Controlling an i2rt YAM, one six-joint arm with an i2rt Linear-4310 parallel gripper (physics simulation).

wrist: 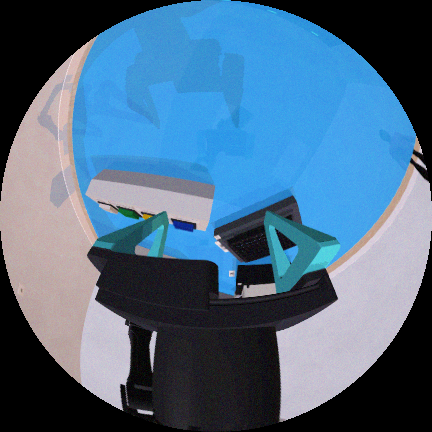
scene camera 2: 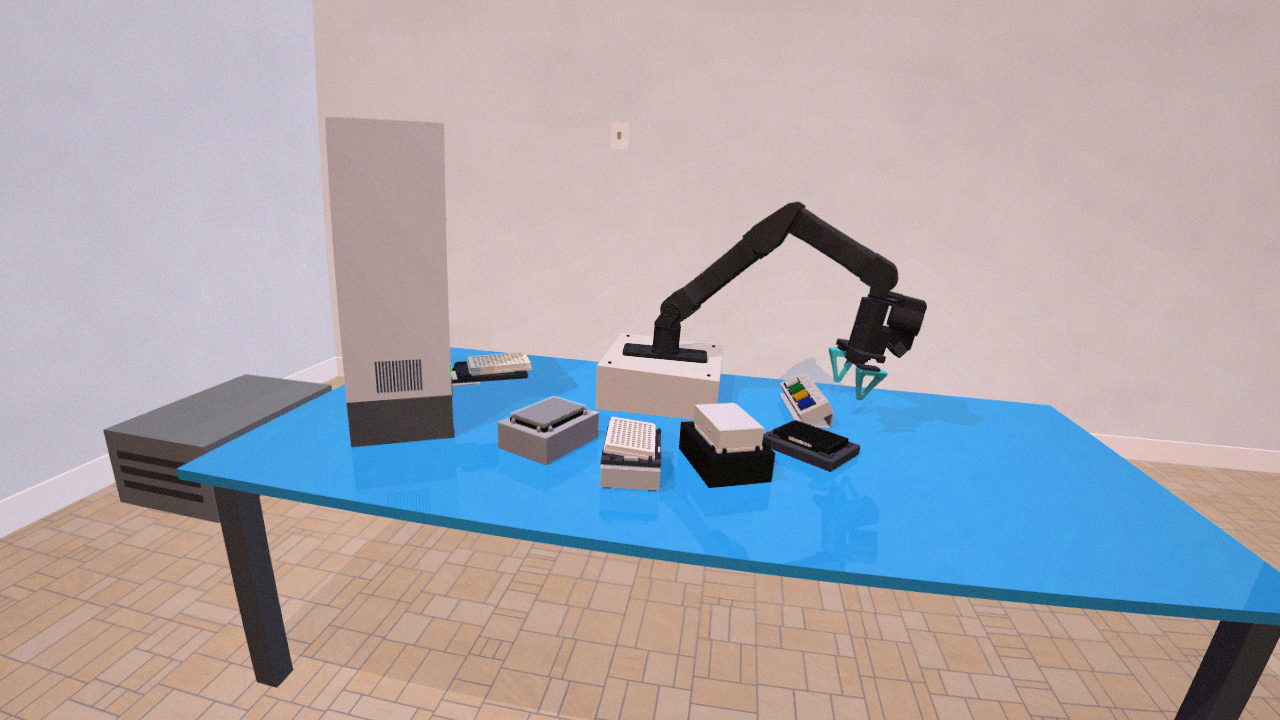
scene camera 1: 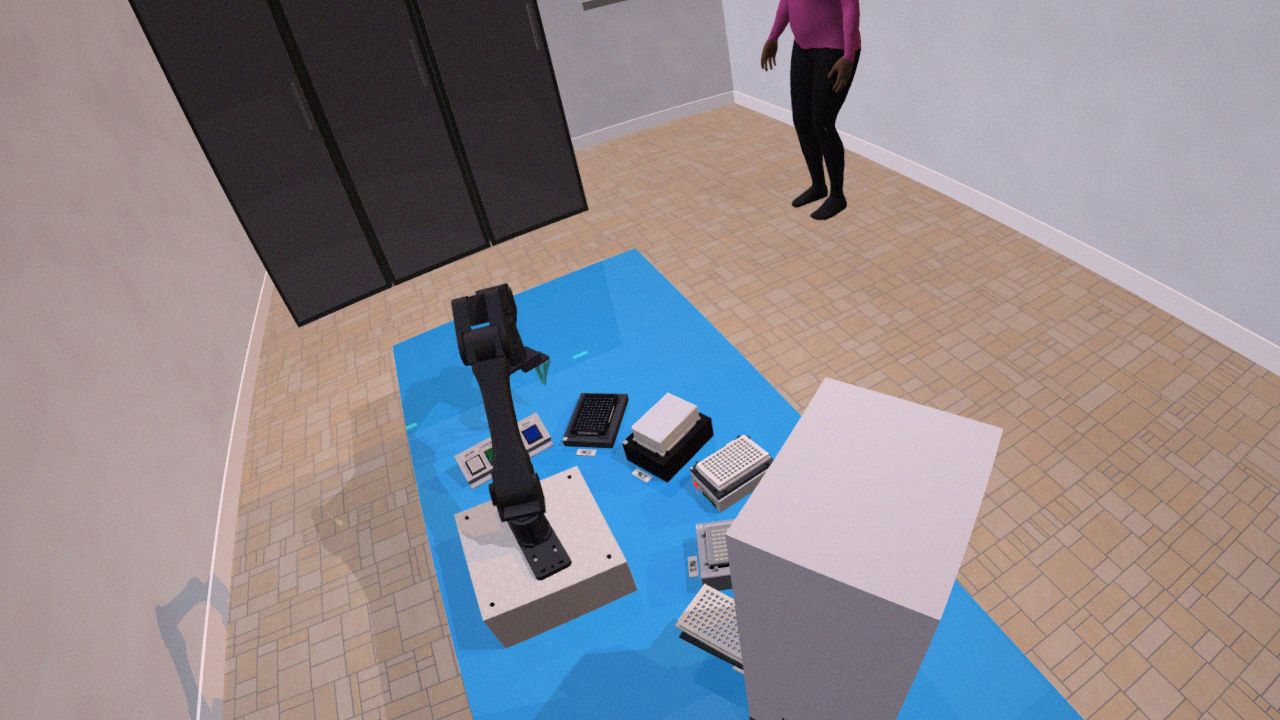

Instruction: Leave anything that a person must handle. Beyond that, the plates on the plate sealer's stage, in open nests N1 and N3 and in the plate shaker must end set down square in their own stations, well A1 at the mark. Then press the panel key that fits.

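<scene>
My gripper (scene camera 1: 543, 383) (scene camera 2: 849, 390) (wrist: 215, 216) is open and empty, above the table beyond the key panel (scene camera 2: 821, 413) (wrist: 160, 192), which has white, green, yellow and blue keys. A black plate (scene camera 1: 597, 415) (scene camera 2: 810, 437) (wrist: 256, 242) sits in a low dark nest. A white plate or block (scene camera 1: 665, 422) (scene camera 2: 728, 424) tops a black station. A white well plate (scene camera 1: 732, 460) (scene camera 2: 631, 437) rests on a white-and-dark device. A grey station (scene camera 1: 704, 565) (scene camera 2: 547, 438) bears a plate. Another white plate (scene camera 1: 708, 616) (scene camera 2: 498, 362) lies partly behind the tower. Labels are too small to read.
A tall grey tower (scene camera 1: 863, 501) (scene camera 2: 389, 250) hides part of the stations in scene camera 1. The arm stands on a white base block (scene camera 1: 572, 591) (scene camera 2: 657, 389). A person (scene camera 1: 825, 107) stands away from the table. A dark grey cabinet (scene camera 2: 214, 407) stands behind the table's left end.
</scene>
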